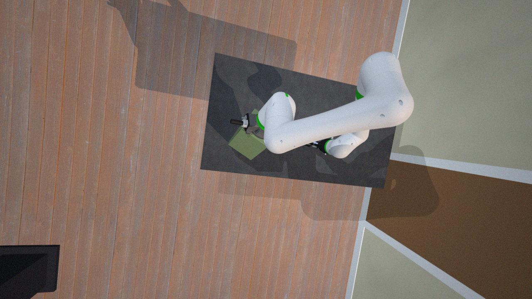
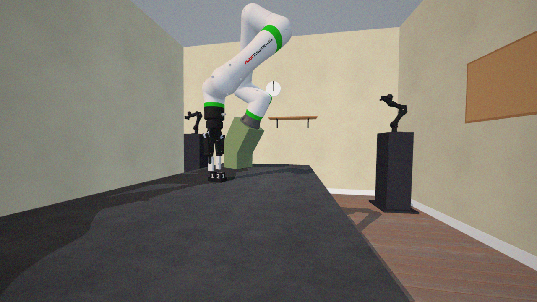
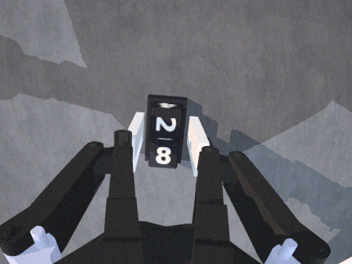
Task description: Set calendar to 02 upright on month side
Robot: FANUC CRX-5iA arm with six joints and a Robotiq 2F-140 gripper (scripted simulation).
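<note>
My hand is 6 cm above the black number cube. Also, from my hand: black tray (7 cm below, 2 cm to the left).
</note>
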